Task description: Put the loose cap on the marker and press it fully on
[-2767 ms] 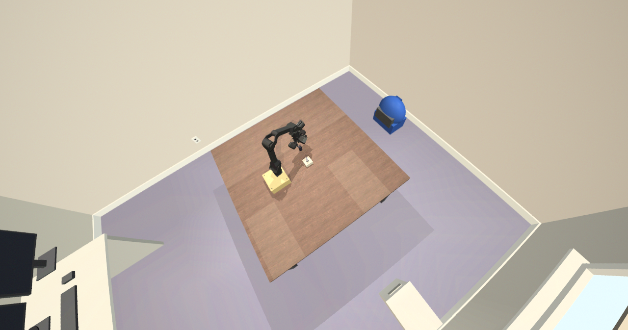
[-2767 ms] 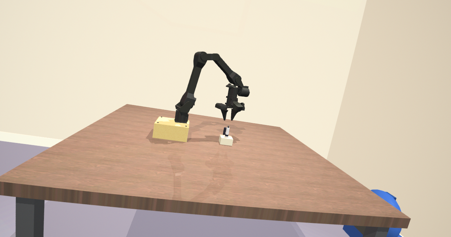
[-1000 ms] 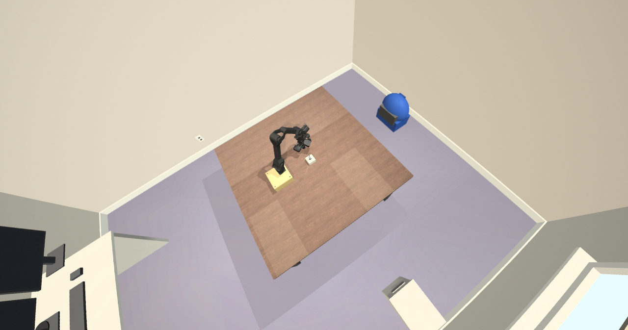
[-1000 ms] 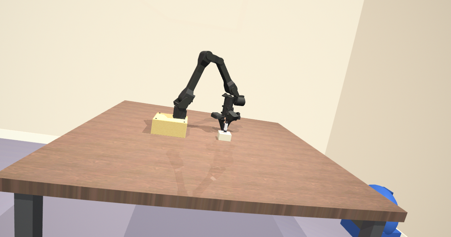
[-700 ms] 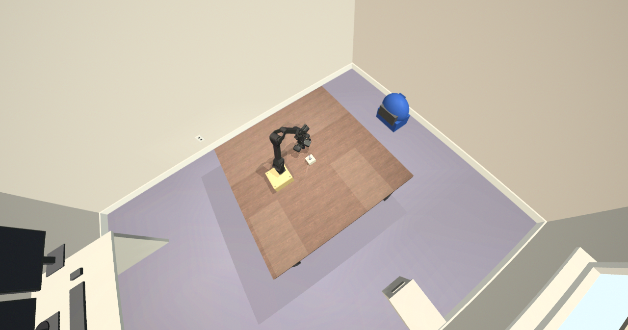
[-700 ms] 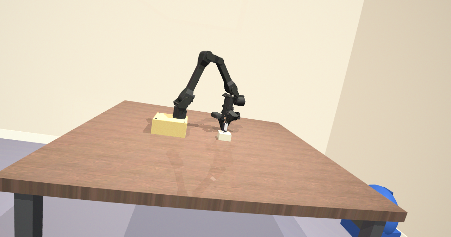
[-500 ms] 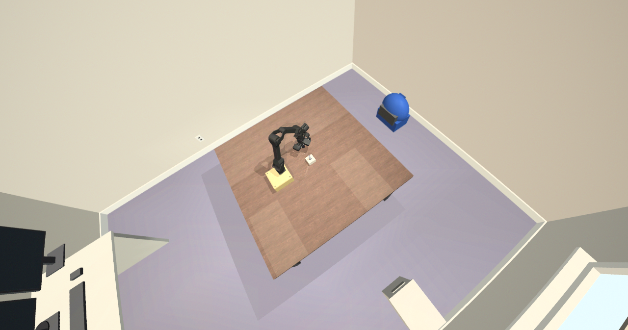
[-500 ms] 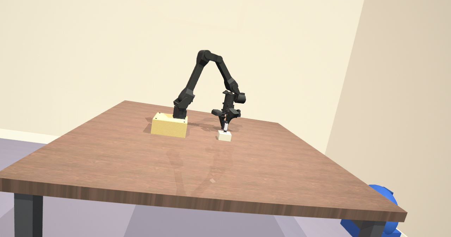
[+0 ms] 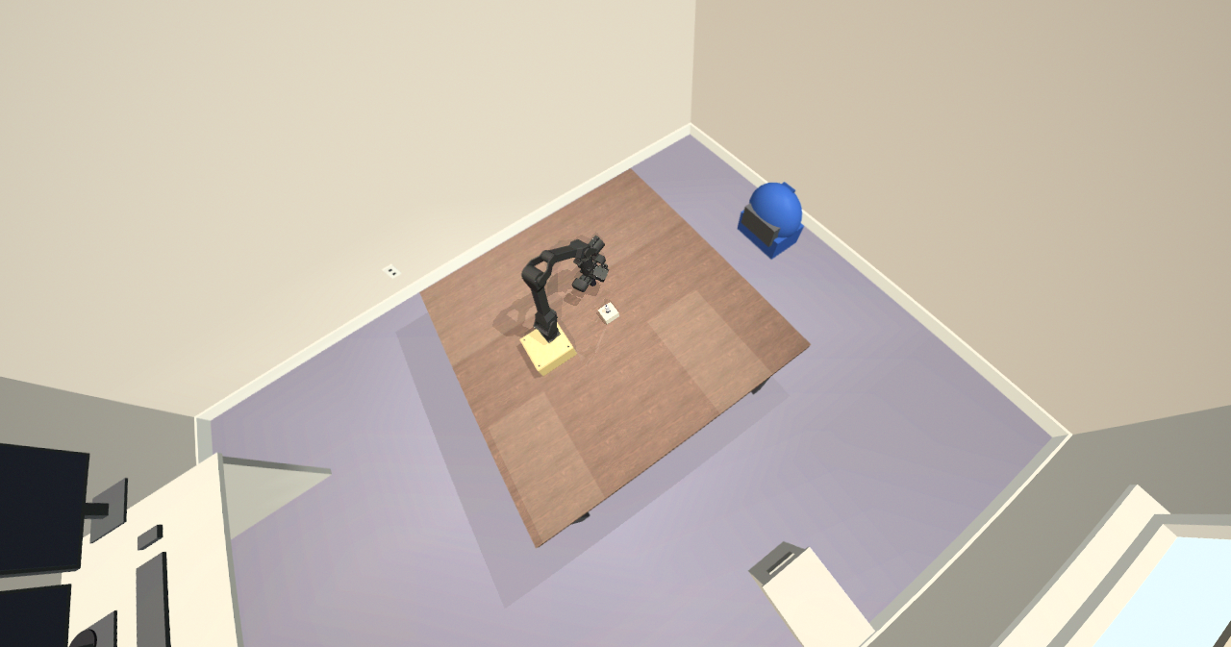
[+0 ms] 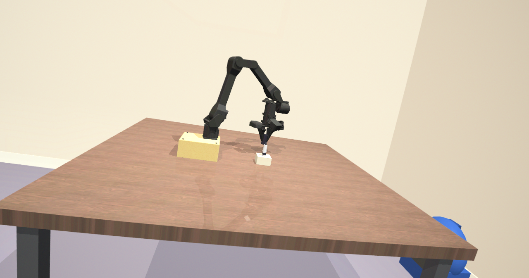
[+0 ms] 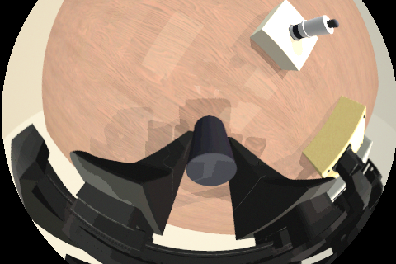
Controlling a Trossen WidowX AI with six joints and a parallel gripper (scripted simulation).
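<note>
My gripper tip is now 140 mm to the left of the holder block, 50 mm above it and 40 mm past it. Also, from my gripper tip: dark cap: 10 mm above.
</note>
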